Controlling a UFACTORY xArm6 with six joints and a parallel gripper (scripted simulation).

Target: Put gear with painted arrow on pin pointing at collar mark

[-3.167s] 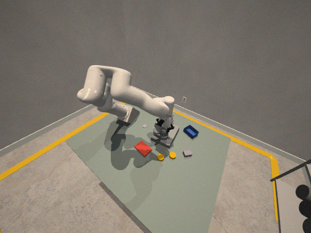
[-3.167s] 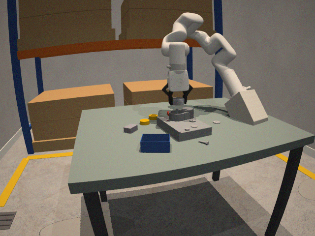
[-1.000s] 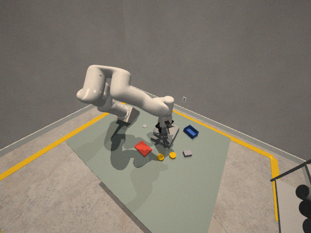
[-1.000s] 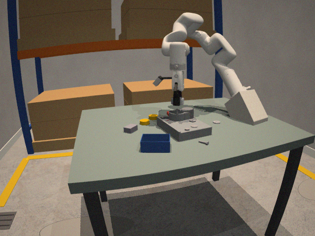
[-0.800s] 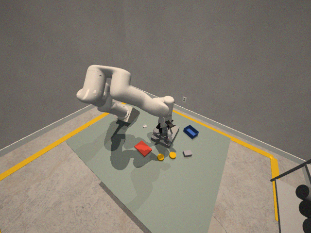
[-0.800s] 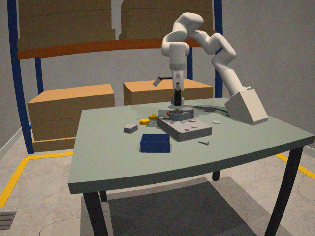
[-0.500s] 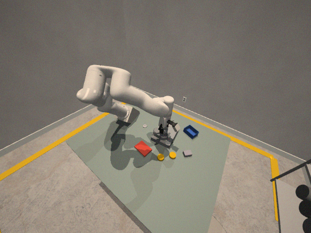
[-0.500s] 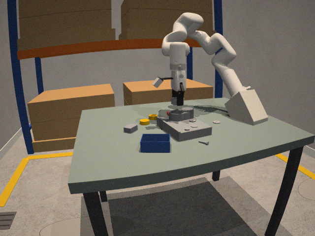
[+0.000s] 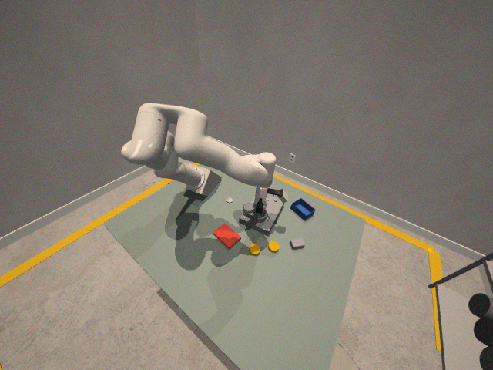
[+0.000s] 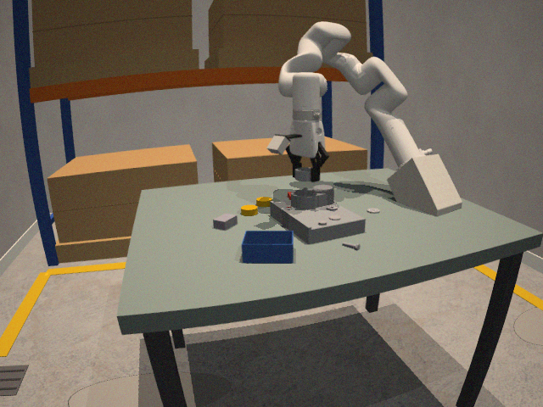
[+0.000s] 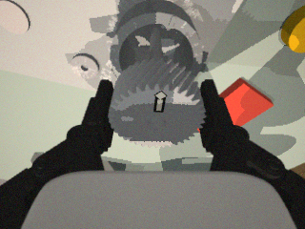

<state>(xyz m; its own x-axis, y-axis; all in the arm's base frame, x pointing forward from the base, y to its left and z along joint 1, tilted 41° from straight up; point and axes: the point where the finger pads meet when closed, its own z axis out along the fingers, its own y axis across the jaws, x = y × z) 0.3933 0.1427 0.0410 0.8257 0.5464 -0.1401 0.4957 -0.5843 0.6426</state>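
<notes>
Now: hand right at the grey gear. The rest, counted from my hand: bolt: 24 cm to the left, 12 cm below, 5 cm behind; small grey block: 23 cm ahead, 12 cm below, 2 cm to the left; red plate: 18 cm to the right, 12 cm below, 5 cm behind.
</notes>
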